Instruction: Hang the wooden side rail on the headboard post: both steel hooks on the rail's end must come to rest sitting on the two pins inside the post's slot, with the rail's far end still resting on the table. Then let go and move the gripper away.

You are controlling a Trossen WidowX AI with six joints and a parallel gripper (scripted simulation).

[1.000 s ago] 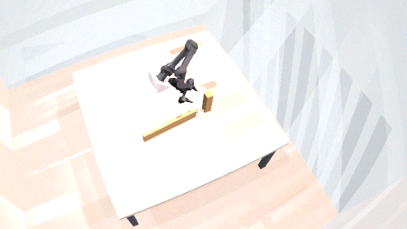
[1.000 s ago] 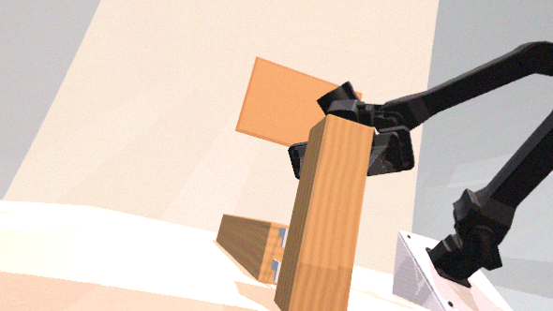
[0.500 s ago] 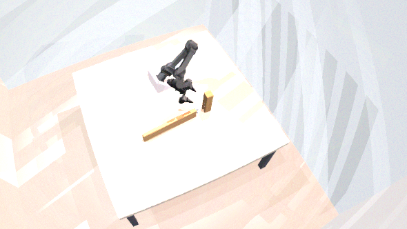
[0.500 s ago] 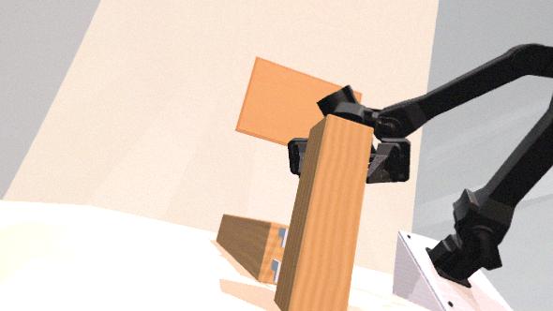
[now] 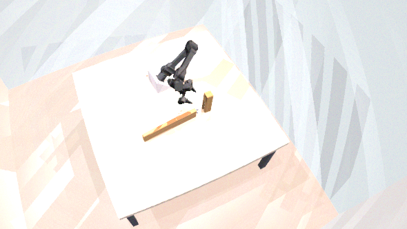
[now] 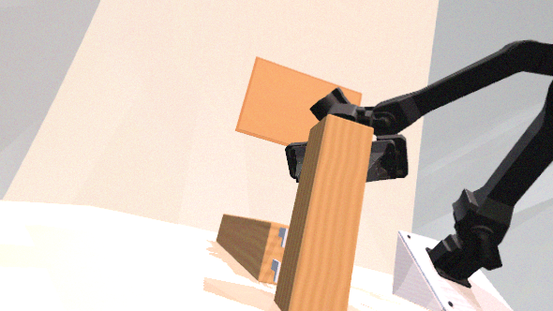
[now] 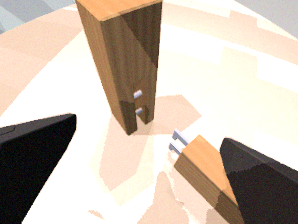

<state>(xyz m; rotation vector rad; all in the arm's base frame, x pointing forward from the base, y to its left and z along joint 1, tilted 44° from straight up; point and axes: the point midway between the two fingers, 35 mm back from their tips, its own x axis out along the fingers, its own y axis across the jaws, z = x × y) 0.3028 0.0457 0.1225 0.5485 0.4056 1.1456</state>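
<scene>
My gripper tip is now 90 mm to the right of the headboard post, 50 mm above it and 30 mm short of it.
</scene>
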